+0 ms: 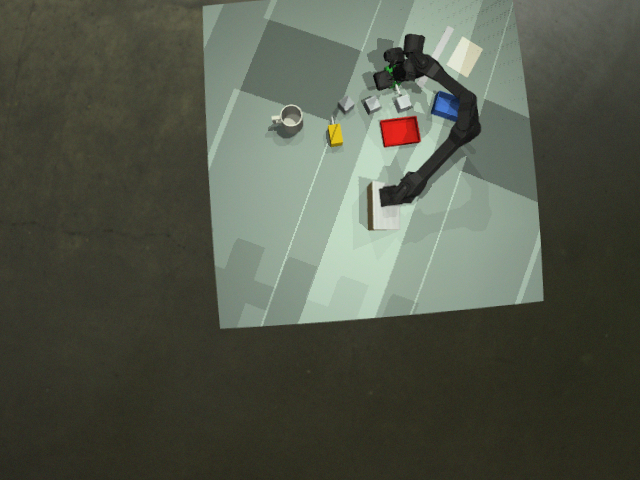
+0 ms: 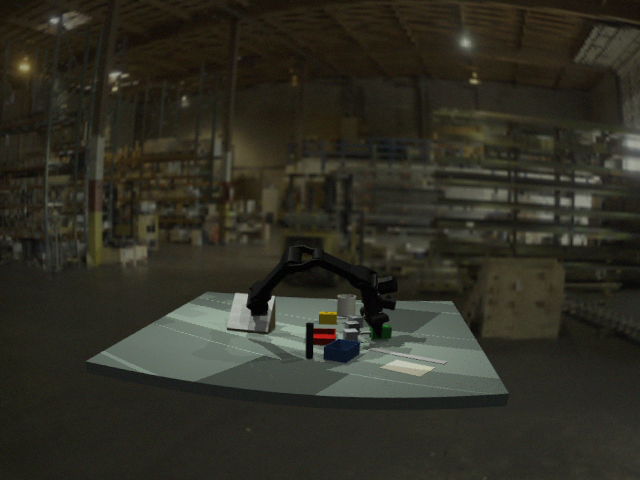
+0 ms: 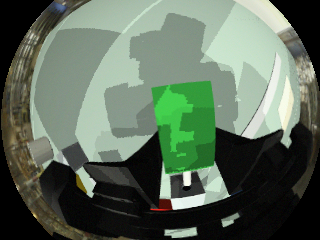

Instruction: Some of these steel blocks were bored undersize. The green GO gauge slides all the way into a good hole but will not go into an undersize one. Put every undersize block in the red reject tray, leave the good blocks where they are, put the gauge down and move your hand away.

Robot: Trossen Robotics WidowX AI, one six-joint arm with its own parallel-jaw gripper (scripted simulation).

Scene:
gripper: holds a green GO gauge (image 3: 185, 113)

